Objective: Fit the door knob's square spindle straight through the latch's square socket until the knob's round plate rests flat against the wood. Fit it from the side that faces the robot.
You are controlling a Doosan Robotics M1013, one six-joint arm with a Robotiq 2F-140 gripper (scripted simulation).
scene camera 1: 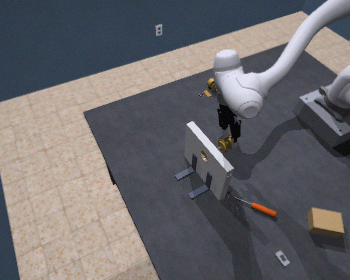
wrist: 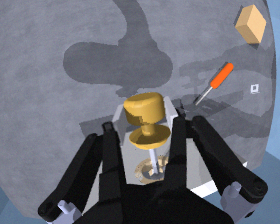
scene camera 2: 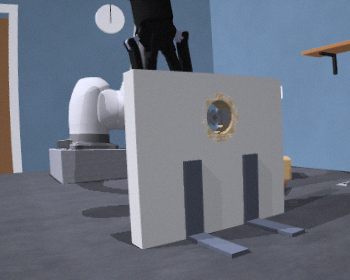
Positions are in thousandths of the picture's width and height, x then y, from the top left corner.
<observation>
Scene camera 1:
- cardboard box: 916, 791
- wood panel: 633, 609
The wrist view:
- my gripper: 516, 489
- cardboard box: 898, 123
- wood panel: 488, 721
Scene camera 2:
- wood panel: 476, 441
</observation>
